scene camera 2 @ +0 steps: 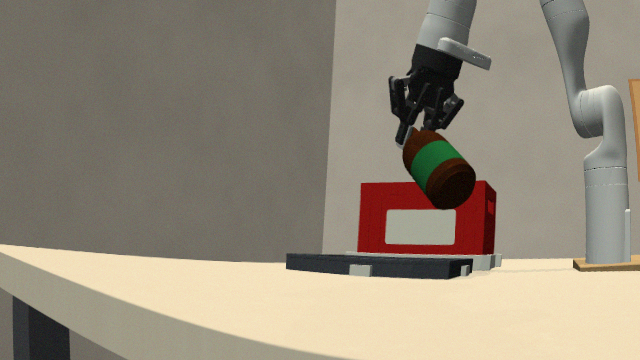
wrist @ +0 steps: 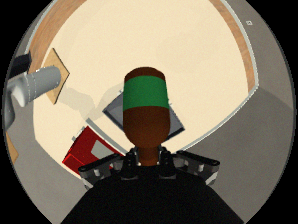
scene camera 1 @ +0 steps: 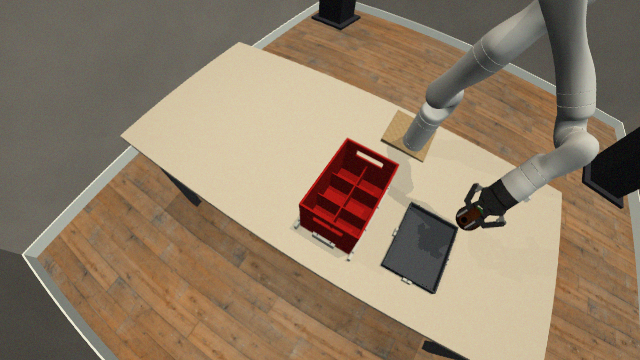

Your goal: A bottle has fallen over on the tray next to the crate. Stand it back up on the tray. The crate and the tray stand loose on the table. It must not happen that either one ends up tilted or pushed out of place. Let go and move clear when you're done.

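Note:
Visible: my gripper, also in the wrist view and scene camera 1. Brown bottle. Red crate. Dark grey tray.

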